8 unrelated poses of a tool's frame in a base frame.
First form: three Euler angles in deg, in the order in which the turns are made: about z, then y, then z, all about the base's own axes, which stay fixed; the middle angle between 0 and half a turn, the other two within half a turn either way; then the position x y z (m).
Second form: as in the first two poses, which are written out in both.
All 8 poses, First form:
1: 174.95 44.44 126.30 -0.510 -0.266 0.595
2: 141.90 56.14 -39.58 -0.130 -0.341 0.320
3: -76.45 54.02 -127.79 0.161 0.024 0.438
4: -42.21 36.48 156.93 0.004 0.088 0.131
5: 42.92 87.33 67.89 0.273 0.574 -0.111
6: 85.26 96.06 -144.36 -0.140 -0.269 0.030
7: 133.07 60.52 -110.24 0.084 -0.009 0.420
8: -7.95 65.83 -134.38 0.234 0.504 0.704
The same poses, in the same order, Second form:
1: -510 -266 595 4.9 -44.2 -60.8
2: -130 -341 320 42.6 -40.8 85.8
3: 161 24 438 -53.2 10.9 150.3
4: 4 88 131 -26.4 26.1 108.5
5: 273 574 -111 86.1 47.0 155.0
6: -140 -269 30 96.1 4.7 -53.9
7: 84 -9 420 52.3 -36.5 4.5
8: 234 504 704 -17.1 64.6 -153.2
